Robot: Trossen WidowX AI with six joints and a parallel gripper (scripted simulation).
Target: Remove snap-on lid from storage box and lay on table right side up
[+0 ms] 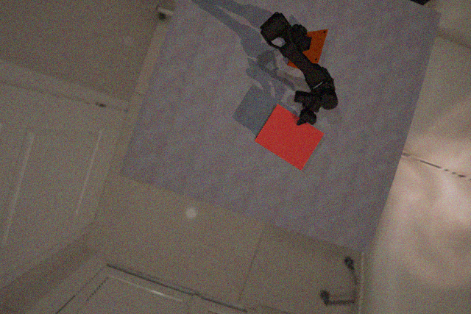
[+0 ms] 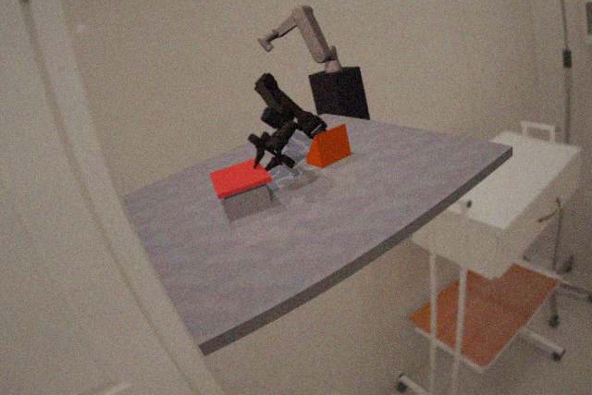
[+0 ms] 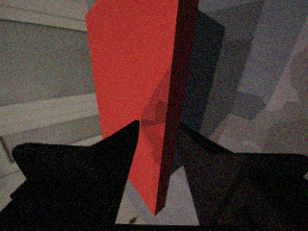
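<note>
Now: gripper tip 7 cm short of the red lid, 2 cm to the left of it and 1 cm below it. Also, from my gripper tip: grey storage box 7 cm ahead, 5 cm below, 2 cm to the right.
</note>
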